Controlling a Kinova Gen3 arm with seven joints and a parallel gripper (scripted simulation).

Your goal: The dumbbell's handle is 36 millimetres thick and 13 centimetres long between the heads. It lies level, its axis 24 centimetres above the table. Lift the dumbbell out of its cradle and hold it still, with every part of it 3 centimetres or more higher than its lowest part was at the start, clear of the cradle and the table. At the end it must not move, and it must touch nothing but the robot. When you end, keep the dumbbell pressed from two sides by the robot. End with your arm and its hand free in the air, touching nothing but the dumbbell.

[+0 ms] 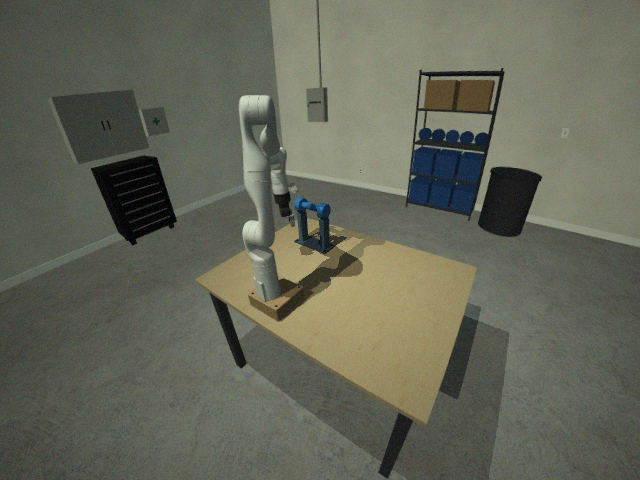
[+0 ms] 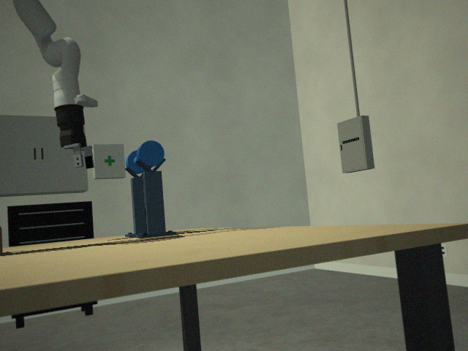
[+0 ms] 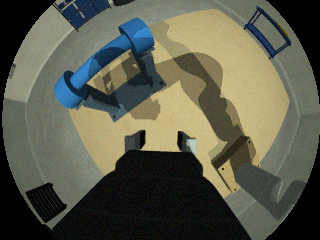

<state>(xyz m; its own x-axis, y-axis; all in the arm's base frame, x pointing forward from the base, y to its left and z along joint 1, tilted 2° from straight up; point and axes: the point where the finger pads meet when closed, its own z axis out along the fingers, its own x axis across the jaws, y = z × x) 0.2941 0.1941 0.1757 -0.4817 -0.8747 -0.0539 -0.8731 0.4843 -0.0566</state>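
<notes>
My hand is 17 cm short of the blue dumbbell, 4 cm to the right of it and 1 cm below it. Round my hand: cradle (17 cm ahead, 13 cm below, 4 cm to the left).
</notes>
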